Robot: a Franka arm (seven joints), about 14 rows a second.
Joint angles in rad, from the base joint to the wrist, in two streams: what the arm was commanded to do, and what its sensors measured. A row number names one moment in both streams.
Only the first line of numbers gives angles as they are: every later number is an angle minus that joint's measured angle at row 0.
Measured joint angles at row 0:
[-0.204 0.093 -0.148 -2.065 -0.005 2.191 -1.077]
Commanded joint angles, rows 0 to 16:
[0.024 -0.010 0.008 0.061 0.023 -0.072 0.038]
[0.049 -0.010 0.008 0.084 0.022 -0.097 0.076]
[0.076 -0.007 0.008 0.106 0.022 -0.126 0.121]
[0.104 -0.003 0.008 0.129 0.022 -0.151 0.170]
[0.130 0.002 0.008 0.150 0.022 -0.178 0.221]
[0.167 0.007 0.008 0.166 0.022 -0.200 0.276]
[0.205 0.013 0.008 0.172 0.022 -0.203 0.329]
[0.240 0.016 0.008 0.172 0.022 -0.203 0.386]
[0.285 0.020 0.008 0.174 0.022 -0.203 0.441]
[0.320 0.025 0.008 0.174 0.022 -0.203 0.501]
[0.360 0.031 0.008 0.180 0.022 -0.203 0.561]
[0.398 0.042 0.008 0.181 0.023 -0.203 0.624]
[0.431 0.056 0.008 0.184 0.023 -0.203 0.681]
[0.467 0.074 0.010 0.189 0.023 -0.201 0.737]
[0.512 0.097 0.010 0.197 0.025 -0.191 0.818]
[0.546 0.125 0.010 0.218 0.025 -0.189 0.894]
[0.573 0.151 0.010 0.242 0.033 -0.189 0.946]
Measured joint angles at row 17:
[0.528 0.080 0.020 0.163 0.004 -0.176 0.855]
